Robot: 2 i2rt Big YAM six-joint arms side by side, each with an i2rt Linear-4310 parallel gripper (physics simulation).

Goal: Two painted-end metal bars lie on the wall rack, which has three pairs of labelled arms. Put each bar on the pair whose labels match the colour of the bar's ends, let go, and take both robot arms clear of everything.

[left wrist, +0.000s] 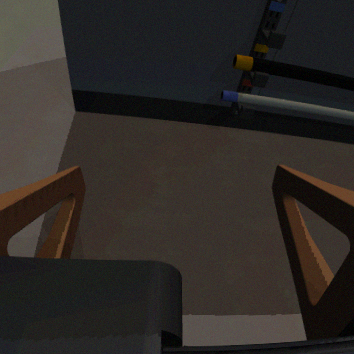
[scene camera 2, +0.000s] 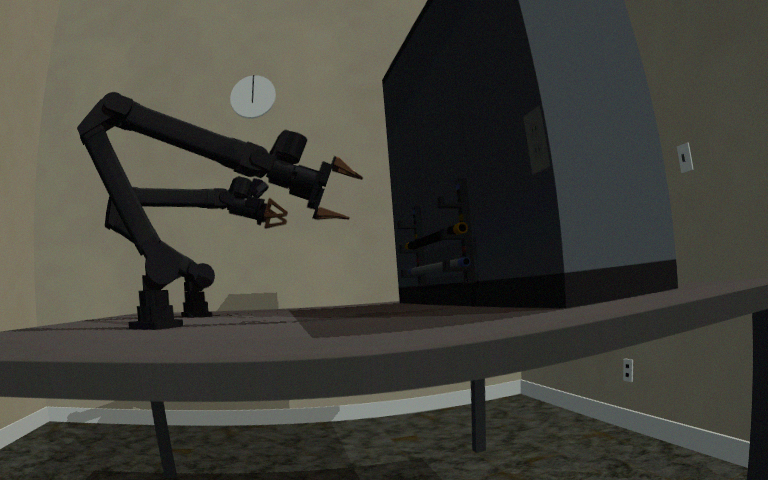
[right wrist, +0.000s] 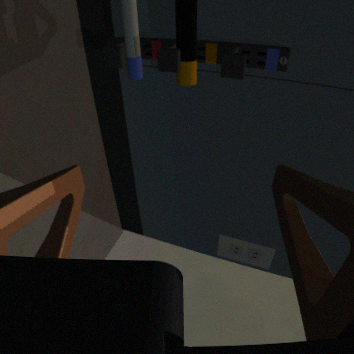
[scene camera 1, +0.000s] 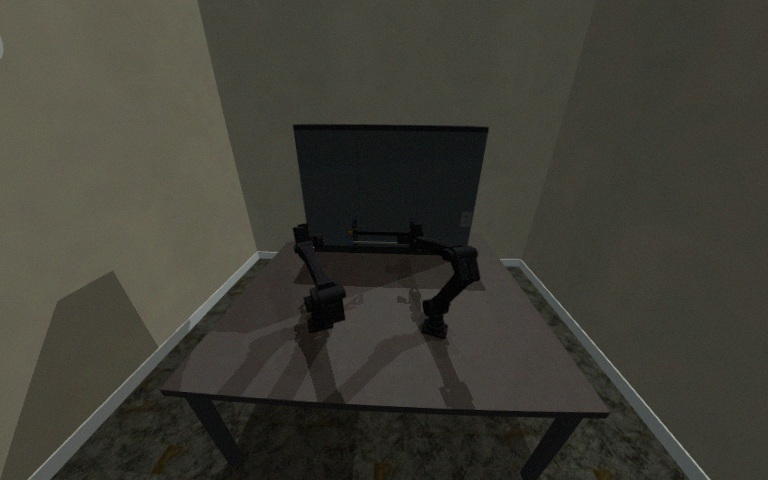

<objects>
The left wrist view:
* left gripper: 178, 176
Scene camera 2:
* left gripper: 286, 218
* right gripper: 356, 198
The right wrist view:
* right gripper: 177, 175
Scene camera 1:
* dark wall panel: 450, 166
</objects>
